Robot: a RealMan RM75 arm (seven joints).
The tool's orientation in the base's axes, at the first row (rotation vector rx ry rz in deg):
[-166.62 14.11 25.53]
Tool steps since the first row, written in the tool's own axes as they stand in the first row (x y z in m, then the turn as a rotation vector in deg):
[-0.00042 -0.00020 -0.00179 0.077 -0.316 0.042]
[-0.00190 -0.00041 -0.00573 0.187 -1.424 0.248]
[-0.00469 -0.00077 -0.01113 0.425 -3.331 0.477]
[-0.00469 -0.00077 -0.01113 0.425 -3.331 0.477]
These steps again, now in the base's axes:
[0.00014 -0.00013 0.00184 0.121 0.304 -0.013]
[-0.00011 -0.00055 0.00602 0.379 1.406 -0.062]
[-0.00116 -0.00096 0.01201 0.904 3.269 -0.045]
[-0.00116 -0.00096 0.01201 0.904 3.269 -0.045]

